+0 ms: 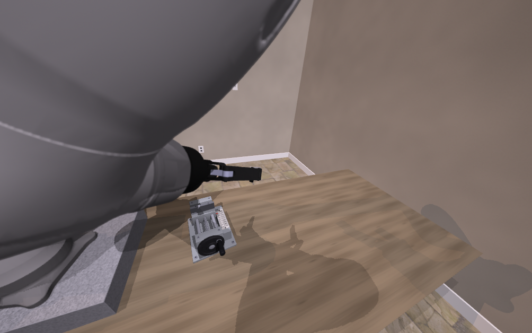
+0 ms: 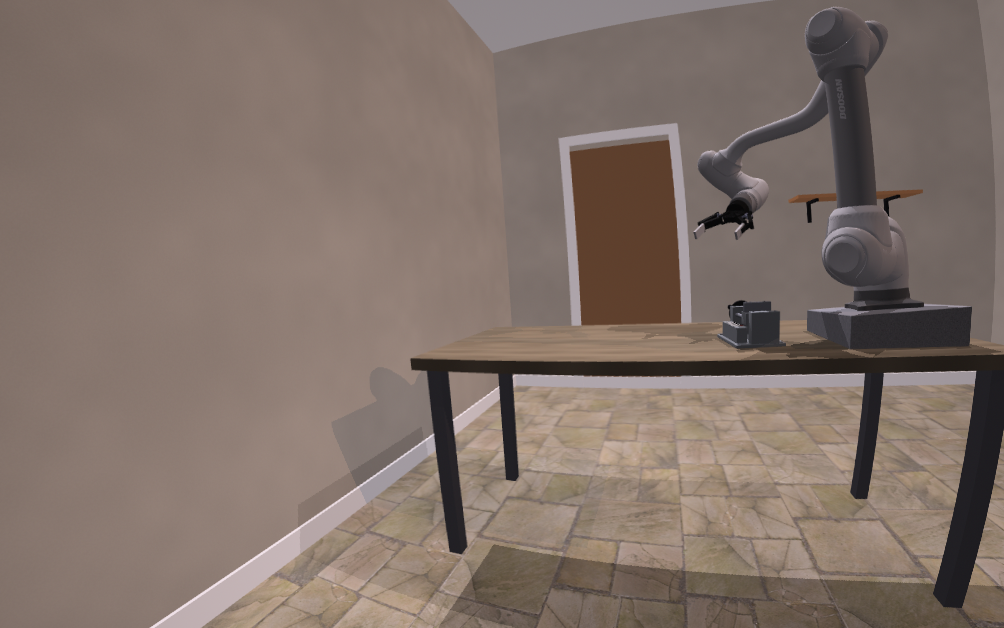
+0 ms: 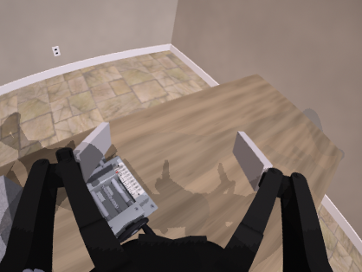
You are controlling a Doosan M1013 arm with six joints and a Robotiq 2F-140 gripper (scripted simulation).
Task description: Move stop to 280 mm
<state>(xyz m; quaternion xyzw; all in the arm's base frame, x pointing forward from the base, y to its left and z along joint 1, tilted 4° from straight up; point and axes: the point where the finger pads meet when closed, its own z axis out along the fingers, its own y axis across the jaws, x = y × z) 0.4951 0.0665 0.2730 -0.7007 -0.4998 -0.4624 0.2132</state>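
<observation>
Now: the handwheel 250 mm below my hand, 50 mm to the right of it and 50 mm behind it.
</observation>
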